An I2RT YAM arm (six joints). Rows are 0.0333 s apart.
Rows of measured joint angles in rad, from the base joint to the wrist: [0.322 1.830 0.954 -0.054 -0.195 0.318]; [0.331 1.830 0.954 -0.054 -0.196 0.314]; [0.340 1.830 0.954 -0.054 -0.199 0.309]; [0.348 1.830 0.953 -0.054 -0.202 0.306]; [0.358 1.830 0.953 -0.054 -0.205 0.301]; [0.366 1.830 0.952 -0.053 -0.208 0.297]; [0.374 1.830 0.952 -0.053 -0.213 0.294]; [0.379 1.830 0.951 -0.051 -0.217 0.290]
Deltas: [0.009 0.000 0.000 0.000 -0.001 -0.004]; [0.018 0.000 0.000 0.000 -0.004 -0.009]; [0.026 0.000 -0.001 0.000 -0.007 -0.012]; [0.036 0.000 -0.001 0.000 -0.010 -0.017]; [0.044 0.000 -0.002 0.001 -0.013 -0.021]; [0.052 0.000 -0.002 0.001 -0.018 -0.024]; [0.057 0.000 -0.003 0.003 -0.022 -0.028]
